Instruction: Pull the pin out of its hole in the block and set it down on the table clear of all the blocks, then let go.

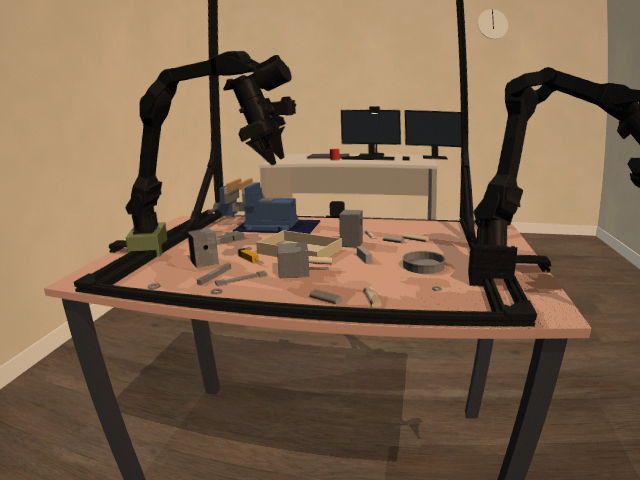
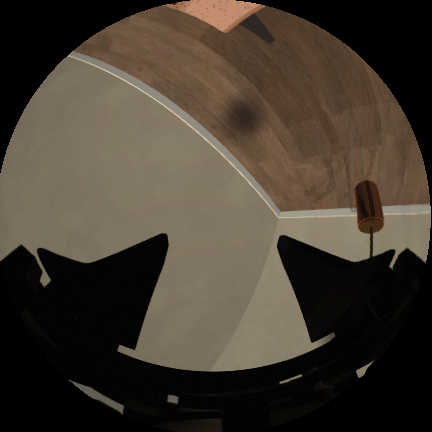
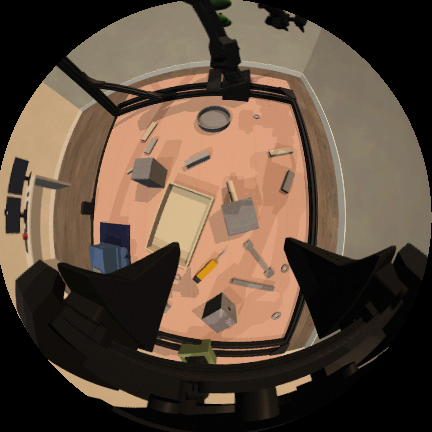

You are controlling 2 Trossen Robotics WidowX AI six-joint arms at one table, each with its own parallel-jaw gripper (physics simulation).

Labels:
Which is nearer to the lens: the shallow tray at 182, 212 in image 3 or the round dish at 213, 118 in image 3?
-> The shallow tray.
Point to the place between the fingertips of my right gripper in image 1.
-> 278, 161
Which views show the round dish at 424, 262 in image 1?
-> Image 1 and image 3 only.

